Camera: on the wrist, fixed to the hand. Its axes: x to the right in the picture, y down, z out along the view.
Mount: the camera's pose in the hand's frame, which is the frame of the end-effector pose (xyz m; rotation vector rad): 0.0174 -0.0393 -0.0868 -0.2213 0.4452 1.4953
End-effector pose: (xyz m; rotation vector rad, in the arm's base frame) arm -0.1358 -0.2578 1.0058 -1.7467 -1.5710 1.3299
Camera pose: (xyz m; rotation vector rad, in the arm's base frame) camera -0.0833 -0.2081 1.0703 2.7657 -0.0591 -0.8881
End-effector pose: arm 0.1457 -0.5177 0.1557 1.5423 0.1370 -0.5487
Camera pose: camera 0.1665 -0.4356 0.1086 1.1289 -0.5756 0.9563
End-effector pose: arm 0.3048 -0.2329 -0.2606 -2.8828 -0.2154 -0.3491
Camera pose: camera 0.2959 -0.2141 -0.1660 -2.1884 1.9304 -0.6325
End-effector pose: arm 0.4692 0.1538 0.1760 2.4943 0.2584 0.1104
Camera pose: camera 0.4678 0.2386 0.2227 1.8714 -1.3732 1.1813
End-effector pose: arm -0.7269 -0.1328 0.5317 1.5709 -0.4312 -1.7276
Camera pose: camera -0.6553 -0.0990 0.4760 0.8910 -0.8313 -0.2521
